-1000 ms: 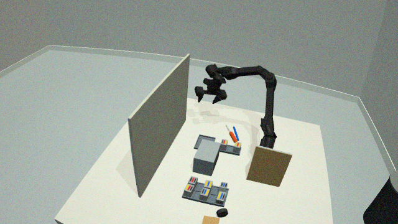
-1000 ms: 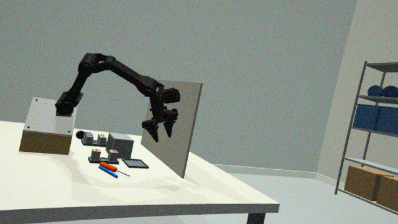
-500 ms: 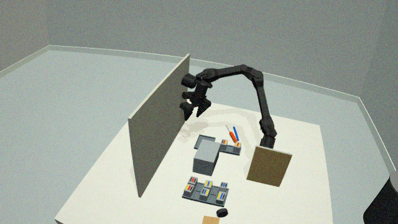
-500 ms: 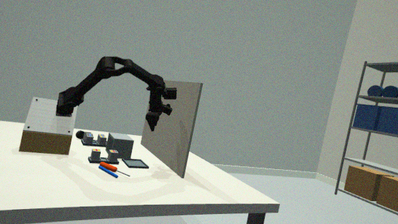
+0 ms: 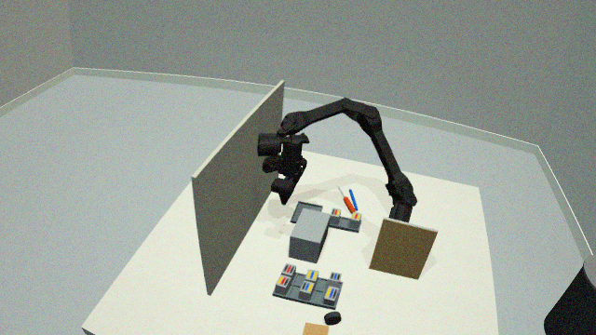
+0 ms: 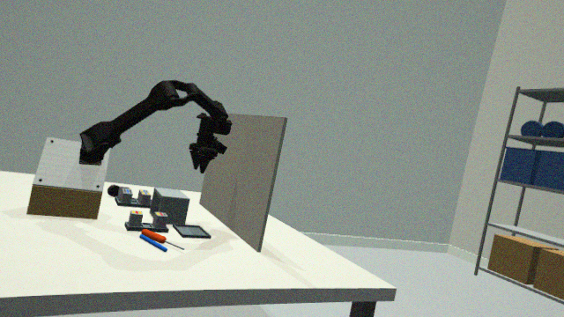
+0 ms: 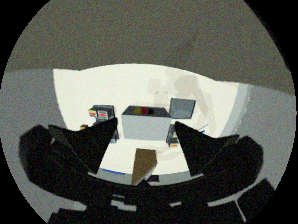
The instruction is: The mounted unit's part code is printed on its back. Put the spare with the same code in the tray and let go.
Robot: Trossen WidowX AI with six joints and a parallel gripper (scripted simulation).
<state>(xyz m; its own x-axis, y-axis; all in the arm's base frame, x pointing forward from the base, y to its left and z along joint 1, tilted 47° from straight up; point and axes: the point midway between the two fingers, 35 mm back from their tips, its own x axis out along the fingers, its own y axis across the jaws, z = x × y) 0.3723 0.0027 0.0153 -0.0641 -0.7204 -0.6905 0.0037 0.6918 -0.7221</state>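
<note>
Now: gripper tip 240 mm to the right of the grey spare, 150 mm above it and 70 mm past it. Round my gripper tip: dark flat tray: 190 mm below, 170 mm to the right, 30 mm behind; tall grey partition: 140 mm ahead, 30 mm above; grey mounted unit: 140 mm below, 90 mm behind, 10 mm to the left.
</note>
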